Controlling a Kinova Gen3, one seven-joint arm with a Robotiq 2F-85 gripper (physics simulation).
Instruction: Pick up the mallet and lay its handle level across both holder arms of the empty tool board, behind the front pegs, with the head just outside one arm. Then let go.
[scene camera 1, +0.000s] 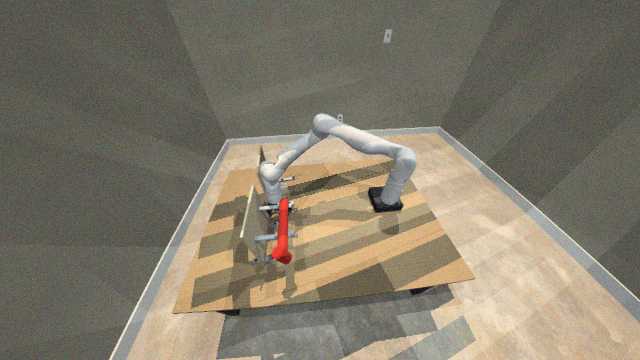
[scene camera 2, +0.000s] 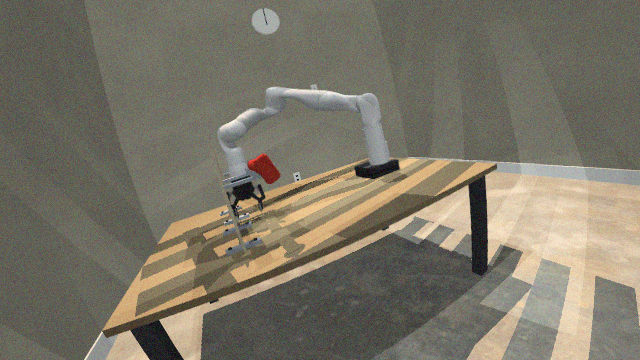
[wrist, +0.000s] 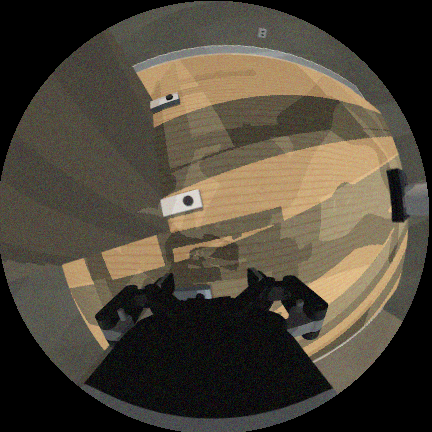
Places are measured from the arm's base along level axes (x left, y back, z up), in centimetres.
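Pixels of known places: gripper, fingertip midpoint: (scene camera 1: 278, 216) (scene camera 2: 249, 214) (wrist: 209, 279); arm's base, link origin: (scene camera 1: 388, 198) (scene camera 2: 379, 162).
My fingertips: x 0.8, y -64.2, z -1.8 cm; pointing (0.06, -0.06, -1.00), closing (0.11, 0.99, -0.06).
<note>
For each thing: its top centre in the pictures, then the offset to it from my fingertips. "spot": a spot on its surface instead. Level surfaces: height alone.
- red mallet, top centre: (scene camera 2: 255, 154) (scene camera 1: 281, 220) dy +5.7, dx +17.4, dz +22.0 cm
- far tool board, surface spot: (scene camera 1: 261, 155) spot: dy -5.4, dx -23.6, dz +25.1 cm
- wooden table, surface height: dz -3.1 cm
The red mallet (scene camera 1: 283, 225) (scene camera 2: 265, 168) lies with its handle across both holder arms of the near tool board (scene camera 1: 251, 215). Its head is at the near end, outside the near holder arm (scene camera 1: 266, 237). The far tool board (scene camera 1: 261, 155) stands behind the robot's wrist, partly hidden, with one holder arm (scene camera 1: 287, 179) showing and no tool seen on it. My gripper (scene camera 2: 248, 207) (wrist: 209, 279) is open and empty, pointing down beyond the mallet's handle end, low over the table. In scene camera 1 it is largely hidden by the near board's parts. The mallet does not show in the wrist view.
The wooden table (scene camera 1: 350, 280) (scene camera 2: 165, 300) carries both boards. Metal feet (wrist: 181, 202) (wrist: 165, 101) (wrist: 193, 293) of the boards stand on it near the gripper. The robot's black base (scene camera 1: 385, 199) (scene camera 2: 376, 168) (wrist: 397, 195) is on the opposite side of the table.
</note>
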